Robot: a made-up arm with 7 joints. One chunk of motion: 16 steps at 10 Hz.
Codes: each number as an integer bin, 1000 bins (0 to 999) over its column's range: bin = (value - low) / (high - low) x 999, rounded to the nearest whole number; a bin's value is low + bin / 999 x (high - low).
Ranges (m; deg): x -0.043..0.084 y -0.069..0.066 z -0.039..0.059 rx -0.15..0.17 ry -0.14..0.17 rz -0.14..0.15
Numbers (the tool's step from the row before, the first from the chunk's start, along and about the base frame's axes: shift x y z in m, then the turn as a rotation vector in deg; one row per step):
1: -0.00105 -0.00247 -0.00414 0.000 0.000 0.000
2: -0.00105 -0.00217 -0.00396 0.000 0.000 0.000
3: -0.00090 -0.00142 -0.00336 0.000 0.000 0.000
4: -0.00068 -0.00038 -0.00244 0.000 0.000 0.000
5: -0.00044 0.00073 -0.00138 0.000 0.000 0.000
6: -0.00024 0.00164 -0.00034 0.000 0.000 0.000
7: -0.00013 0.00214 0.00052 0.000 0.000 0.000
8: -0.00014 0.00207 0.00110 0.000 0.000 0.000
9: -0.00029 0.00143 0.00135 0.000 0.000 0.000
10: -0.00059 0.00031 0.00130 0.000 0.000 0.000
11: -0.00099 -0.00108 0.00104 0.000 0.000 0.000
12: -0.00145 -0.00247 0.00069 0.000 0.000 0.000
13: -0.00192 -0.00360 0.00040 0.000 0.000 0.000
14: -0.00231 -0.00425 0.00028 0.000 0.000 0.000
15: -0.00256 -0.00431 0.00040 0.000 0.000 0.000
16: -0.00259 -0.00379 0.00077 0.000 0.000 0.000
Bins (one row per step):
1: 330 492 355 468 451 482
2: 330 495 357 468 451 482
3: 331 500 363 468 451 482
4: 333 508 373 468 451 482
5: 335 516 383 468 451 482
6: 336 523 394 468 451 482
7: 337 526 403 468 451 482
8: 337 526 409 468 451 482
9: 336 521 411 468 451 482
10: 334 513 411 468 451 482
11: 330 503 408 468 451 482
12: 327 492 405 468 451 482
13: 323 484 402 468 451 482
14: 320 479 400 468 451 482
15: 318 479 402 468 451 482
16: 318 483 405 468 451 482

